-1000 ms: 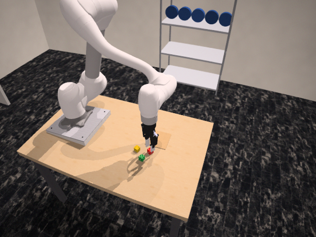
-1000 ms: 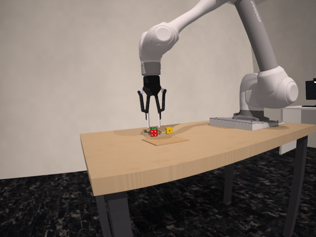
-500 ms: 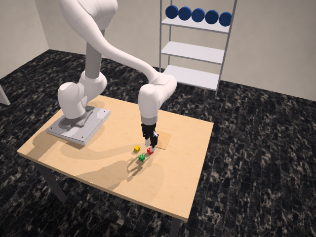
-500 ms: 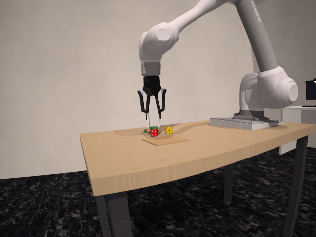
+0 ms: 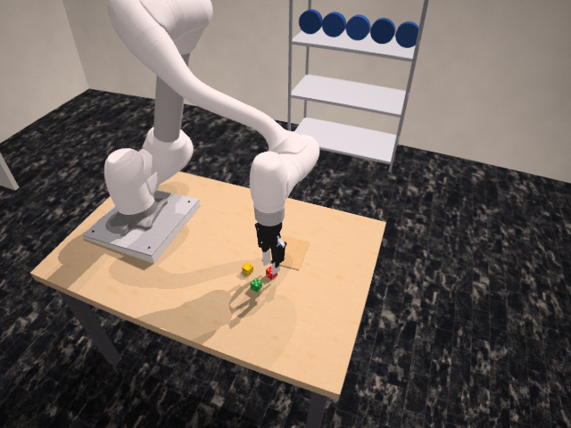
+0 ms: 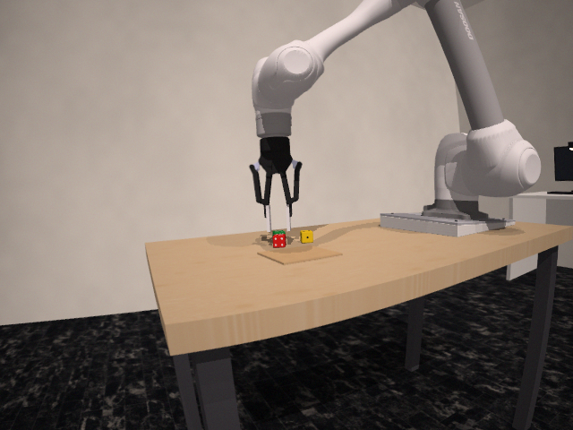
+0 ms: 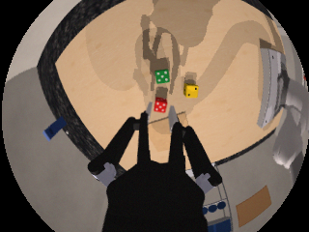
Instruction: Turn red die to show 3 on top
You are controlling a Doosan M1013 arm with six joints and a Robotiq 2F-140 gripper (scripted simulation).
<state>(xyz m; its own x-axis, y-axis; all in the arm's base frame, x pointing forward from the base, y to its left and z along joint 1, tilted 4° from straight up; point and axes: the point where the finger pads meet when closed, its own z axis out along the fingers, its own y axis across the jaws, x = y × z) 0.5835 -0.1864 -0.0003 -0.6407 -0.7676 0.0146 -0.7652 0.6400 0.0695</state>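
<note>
Right now my hand is 6 cm above the red die. From my hand the other things lie so: mat (3 cm ahead, 12 cm to the left, 7 cm below); then green die (4 cm behind, 6 cm to the right, 6 cm below); then yellow die (8 cm behind, 6 cm below).
</note>
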